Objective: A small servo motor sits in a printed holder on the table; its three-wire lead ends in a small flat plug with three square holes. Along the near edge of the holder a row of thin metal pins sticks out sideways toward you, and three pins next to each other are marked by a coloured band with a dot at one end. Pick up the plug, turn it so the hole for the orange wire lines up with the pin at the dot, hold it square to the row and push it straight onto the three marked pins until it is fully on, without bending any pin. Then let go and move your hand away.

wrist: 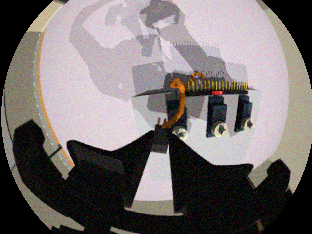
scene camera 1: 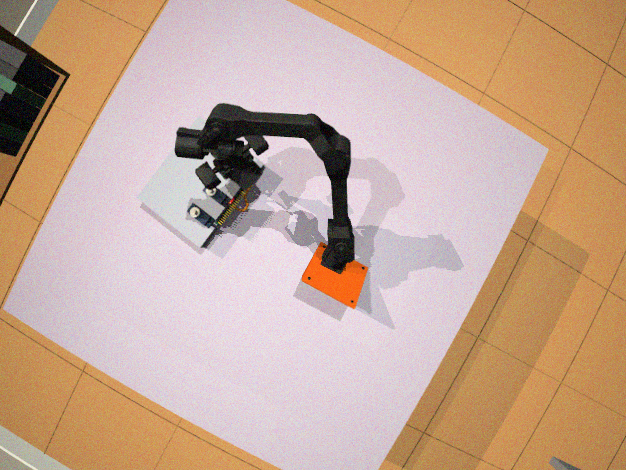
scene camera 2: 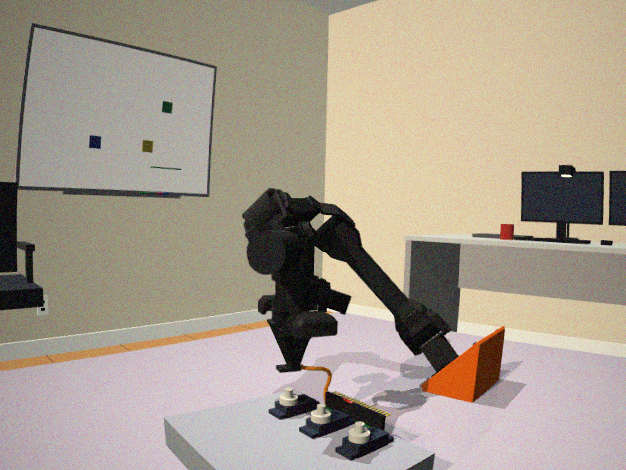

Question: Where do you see a grey holder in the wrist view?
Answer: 229,150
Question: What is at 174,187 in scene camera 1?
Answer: A grey holder.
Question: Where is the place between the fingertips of the gripper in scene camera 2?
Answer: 292,367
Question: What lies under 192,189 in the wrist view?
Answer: The gripper.
